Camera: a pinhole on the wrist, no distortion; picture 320 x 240 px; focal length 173.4 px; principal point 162.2 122.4 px. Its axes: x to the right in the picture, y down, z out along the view. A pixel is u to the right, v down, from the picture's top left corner.
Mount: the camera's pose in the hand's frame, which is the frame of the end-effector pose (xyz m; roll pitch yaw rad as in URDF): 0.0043 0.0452 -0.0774 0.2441 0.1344 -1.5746
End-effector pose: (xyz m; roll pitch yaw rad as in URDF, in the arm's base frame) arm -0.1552 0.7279 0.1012 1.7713 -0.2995 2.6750
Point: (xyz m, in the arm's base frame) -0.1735 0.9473 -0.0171
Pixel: 230.6 210.8
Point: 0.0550 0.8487 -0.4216
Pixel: 307.6 60.1
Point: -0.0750 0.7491 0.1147
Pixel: 145.6 86.8
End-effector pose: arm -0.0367 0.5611 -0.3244 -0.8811 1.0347 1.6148
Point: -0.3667 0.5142 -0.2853
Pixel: 41.1 133.5
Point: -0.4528 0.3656 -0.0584
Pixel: 45.7 29.8
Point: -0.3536 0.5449 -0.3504
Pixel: 30.3 176.2
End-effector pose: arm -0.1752 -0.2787 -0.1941 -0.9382 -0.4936 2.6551
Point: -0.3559 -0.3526 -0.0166
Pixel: outside the picture
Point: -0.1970 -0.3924 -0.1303
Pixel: 170.3 162.3
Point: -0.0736 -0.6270 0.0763
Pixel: 199.0 132.4
